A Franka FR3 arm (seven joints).
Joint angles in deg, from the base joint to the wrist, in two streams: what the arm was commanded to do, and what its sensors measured. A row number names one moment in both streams.
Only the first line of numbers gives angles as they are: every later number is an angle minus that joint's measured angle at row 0.
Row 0, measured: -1.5, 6.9, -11.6, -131.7, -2.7, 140.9, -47.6
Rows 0 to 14, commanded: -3.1, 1.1, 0.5, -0.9, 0.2, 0.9, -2.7; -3.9, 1.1, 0.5, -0.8, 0.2, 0.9, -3.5; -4.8, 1.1, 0.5, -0.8, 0.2, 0.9, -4.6; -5.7, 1.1, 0.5, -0.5, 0.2, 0.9, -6.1; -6.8, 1.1, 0.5, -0.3, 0.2, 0.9, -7.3; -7.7, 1.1, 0.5, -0.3, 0.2, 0.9, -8.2; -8.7, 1.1, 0.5, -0.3, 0.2, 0.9, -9.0; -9.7, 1.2, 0.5, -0.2, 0.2, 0.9, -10.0; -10.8, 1.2, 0.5, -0.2, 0.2, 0.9, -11.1; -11.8, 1.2, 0.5, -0.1, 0.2, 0.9, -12.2; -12.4, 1.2, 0.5, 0.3, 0.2, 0.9, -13.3; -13.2, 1.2, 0.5, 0.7, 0.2, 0.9, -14.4; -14.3, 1.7, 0.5, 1.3, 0.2, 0.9, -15.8; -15.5, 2.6, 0.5, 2.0, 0.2, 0.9, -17.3; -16.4, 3.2, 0.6, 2.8, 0.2, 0.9, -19.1
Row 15, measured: -12.7, 0.1, -0.1, 0.6, 0.0, 0.5, -14.4
